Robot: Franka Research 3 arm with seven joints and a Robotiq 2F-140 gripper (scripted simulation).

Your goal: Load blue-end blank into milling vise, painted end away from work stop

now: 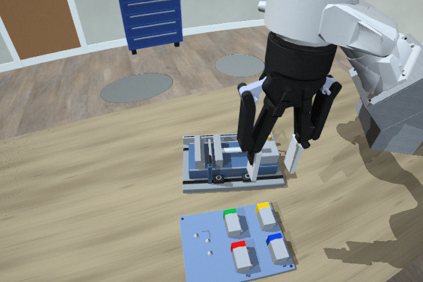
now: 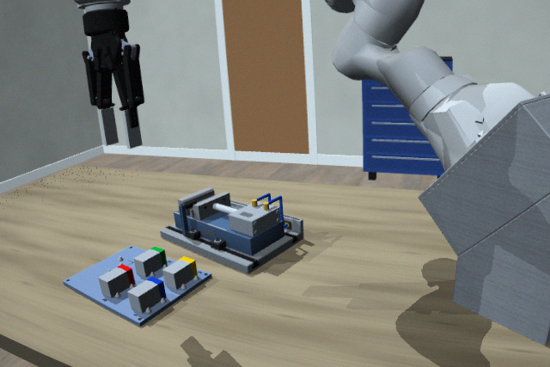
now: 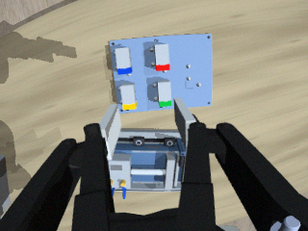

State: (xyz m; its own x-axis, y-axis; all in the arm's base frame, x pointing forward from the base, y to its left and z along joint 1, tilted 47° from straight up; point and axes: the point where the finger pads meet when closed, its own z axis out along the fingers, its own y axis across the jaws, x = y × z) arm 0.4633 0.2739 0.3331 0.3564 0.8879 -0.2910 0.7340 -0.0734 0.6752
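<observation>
Right now the blue-ended blank is 290 mm below my hand, 60 mm to the left of it and 30 mm behind it. From my hand the other things lie so: yellow-ended blank 290 mm below, 60 mm behind, 20 mm to the right; then red-ended blank 290 mm below, 50 mm ahead, 20 mm to the left; then green-ended blank 290 mm below, 60 mm to the right, 10 mm ahead.
</observation>
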